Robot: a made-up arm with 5 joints. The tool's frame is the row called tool. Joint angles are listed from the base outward.
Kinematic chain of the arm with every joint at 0, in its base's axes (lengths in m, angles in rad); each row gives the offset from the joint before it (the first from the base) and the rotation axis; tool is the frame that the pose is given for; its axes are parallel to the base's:
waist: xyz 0 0 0.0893 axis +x
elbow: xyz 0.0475 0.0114 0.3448 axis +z
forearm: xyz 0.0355 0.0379 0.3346 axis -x
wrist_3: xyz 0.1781 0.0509 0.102 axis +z
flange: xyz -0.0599 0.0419 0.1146 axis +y
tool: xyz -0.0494 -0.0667 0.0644
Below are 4 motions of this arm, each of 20 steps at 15 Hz.
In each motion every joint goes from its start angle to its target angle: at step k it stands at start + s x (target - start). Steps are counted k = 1, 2, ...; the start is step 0. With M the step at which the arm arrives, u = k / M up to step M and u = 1 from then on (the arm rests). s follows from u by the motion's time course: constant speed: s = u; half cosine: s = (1 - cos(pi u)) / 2; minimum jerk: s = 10 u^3 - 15 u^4 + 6 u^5.
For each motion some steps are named. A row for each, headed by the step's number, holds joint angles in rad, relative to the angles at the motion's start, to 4 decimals.
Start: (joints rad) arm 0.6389 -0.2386 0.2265 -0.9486 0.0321
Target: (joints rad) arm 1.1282 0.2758 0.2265 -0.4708 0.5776
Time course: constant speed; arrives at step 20
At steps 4, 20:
4: 0.0979 0.1029 0.0000 0.0956 0.1091
20: 0.4893 0.5144 0.0000 0.4778 0.5455

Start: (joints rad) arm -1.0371 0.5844 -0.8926 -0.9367 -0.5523
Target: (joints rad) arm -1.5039 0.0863 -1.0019 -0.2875 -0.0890
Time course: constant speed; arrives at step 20
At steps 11, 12, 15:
11: -0.2567 -0.2740 -0.0601 0.3571 0.2548
12: -0.2801 -0.2989 -0.0656 0.3895 0.2780
15: -0.3501 -0.3736 -0.0820 0.4869 0.3475

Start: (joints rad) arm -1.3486 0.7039 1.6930 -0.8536 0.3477
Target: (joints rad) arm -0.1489 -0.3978 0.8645 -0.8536 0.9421
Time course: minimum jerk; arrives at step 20
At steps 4, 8, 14, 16, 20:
4: 0.0695 -0.0638 -0.0480 0.0000 0.0344
8: 0.3808 -0.3497 -0.2630 0.0000 0.1887
14: 1.0041 -0.9220 -0.6934 0.0000 0.4975
16: 1.1302 -1.0379 -0.7805 0.0000 0.5600
20: 1.1997 -1.1017 -0.8285 0.0000 0.5944

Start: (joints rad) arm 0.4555 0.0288 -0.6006 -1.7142 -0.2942
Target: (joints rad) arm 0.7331 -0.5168 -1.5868 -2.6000 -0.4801
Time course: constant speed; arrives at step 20
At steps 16, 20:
16: 0.2221 -0.4365 -0.7890 -0.7086 -0.1487
20: 0.2776 -0.5456 -0.9862 -0.8858 -0.1859

